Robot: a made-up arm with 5 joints.
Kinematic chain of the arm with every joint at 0, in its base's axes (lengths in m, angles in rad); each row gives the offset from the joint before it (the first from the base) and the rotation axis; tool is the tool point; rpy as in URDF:
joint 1: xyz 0 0 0.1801 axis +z
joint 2: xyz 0 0 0 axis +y
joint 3: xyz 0.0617 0 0.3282 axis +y
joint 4: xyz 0.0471 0 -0.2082 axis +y
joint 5: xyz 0.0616 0 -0.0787 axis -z
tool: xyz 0 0 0 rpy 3.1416 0 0
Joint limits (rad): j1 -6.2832..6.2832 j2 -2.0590..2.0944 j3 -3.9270..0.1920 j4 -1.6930..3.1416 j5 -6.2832..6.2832
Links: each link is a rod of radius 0.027 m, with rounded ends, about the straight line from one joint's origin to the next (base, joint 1, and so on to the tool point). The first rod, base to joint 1, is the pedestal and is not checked.
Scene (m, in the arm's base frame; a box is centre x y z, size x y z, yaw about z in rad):
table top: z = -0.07
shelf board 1: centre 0.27 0.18 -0 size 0.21 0.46 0.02 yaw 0.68
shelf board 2: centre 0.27 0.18 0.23 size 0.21 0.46 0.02 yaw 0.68
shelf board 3: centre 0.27 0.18 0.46 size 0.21 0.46 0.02 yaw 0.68
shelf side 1: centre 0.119 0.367 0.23 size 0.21 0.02 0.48 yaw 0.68
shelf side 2: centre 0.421 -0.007 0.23 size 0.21 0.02 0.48 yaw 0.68
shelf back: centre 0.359 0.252 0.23 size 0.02 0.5 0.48 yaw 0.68
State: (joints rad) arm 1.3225 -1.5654 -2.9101 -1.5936 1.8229
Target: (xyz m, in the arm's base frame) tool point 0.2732 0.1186 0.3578
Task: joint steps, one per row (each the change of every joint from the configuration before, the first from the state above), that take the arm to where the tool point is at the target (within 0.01 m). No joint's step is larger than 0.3 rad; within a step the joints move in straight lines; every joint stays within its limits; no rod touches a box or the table.
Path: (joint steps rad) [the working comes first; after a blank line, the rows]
Joints at the target: 0.4096 0.1088 -0.4266 -1.0138 1.8229
Straight joint move there: touches shelf board 3.

1: -0.1129 0.1134 0.2727 0.0469 0.0000
2: -0.1129 0.1134 0.2727 0.0469 0.0000
3: -0.1129 0.1134 0.2728 0.0470 0.0000
4: -0.1128 0.1134 0.2727 0.0469 0.0000
5: -0.1129 0.1134 0.2727 0.0469 0.0000
6: -0.1129 0.1134 0.2727 0.0469 0.0000
7: -0.1129 0.1134 0.2727 0.0470 0.0000
8: -0.1129 0.1135 0.2728 0.0469 0.0000
9: -0.1129 0.1134 0.2727 0.0469 0.0000
10: -0.1128 0.1134 0.2727 0.0469 0.0000
11: -0.1129 0.1134 0.2727 0.0470 0.0000
12: 0.1644 0.2134 -0.2582 0.0318 0.0000
13: 0.1644 0.2133 -0.2582 0.0318 0.0000

